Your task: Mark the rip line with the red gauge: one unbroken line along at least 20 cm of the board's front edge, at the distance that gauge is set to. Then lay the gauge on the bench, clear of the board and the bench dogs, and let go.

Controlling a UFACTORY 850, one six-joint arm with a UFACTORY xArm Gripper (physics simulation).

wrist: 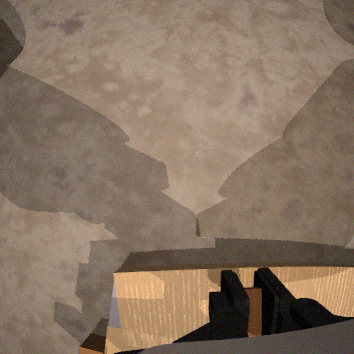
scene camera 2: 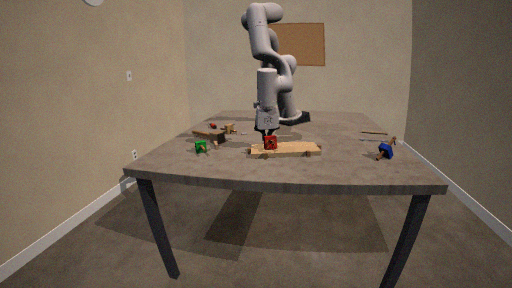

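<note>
The red gauge (scene camera 2: 270,143) is held upright over the left part of the pale board (scene camera 2: 297,148) (wrist: 185,300), its red block low at the front edge. I cannot tell if it touches the board. My gripper (scene camera 2: 268,133) (wrist: 242,293) is shut on the gauge's brown beam (wrist: 254,312), and the fingers are low over the board. The red block is hidden in the wrist view. Bench dogs (scene camera 2: 265,156) (scene camera 2: 308,154) stand along the board's front, and another dog (wrist: 93,344) is at its left end. Any line on the board is too small to make out.
A green gauge (scene camera 2: 200,146) and a mallet (scene camera 2: 217,137) lie left of the board on the bench (scene camera 2: 200,167). A wooden tool (scene camera 2: 229,129) and a small red item (scene camera 2: 213,126) lie behind them. A blue gauge (scene camera 2: 385,151) and a thin rod (scene camera 2: 374,133) lie at right.
</note>
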